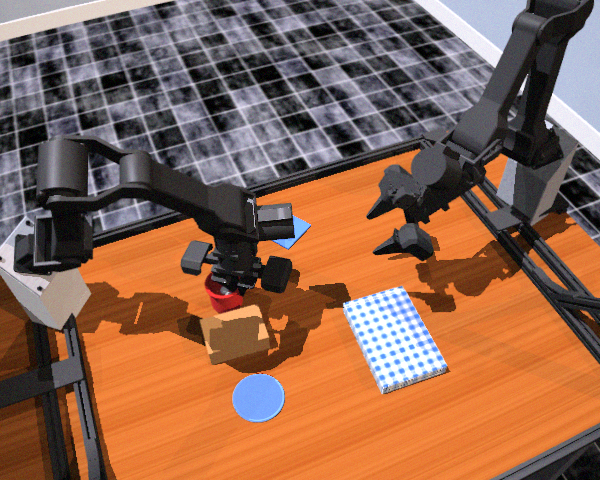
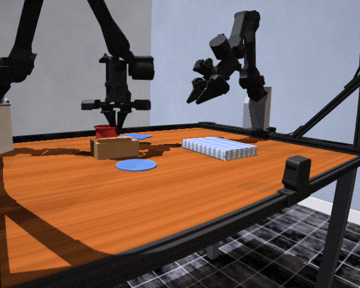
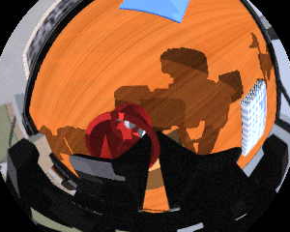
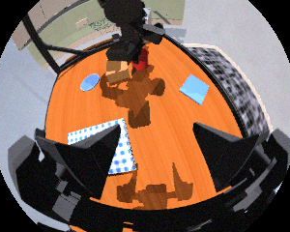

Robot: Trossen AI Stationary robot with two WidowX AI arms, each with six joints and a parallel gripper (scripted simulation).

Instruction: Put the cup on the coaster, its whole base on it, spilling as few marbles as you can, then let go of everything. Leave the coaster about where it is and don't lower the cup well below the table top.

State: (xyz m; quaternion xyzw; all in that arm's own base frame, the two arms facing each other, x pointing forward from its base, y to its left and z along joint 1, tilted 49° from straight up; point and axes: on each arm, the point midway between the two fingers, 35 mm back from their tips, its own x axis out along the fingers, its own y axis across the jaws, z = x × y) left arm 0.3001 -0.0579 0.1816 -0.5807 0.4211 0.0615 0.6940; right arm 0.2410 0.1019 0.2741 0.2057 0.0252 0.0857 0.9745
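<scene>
Now: left hand 10 mm short of the cup, 30 mm to the right of it and 40 mm above it. Round my left hand: tan block: 70 mm behind, 30 mm to the left, 50 mm below; flat blue square: 170 mm ahead, 120 mm to the right, 70 mm below.
</scene>
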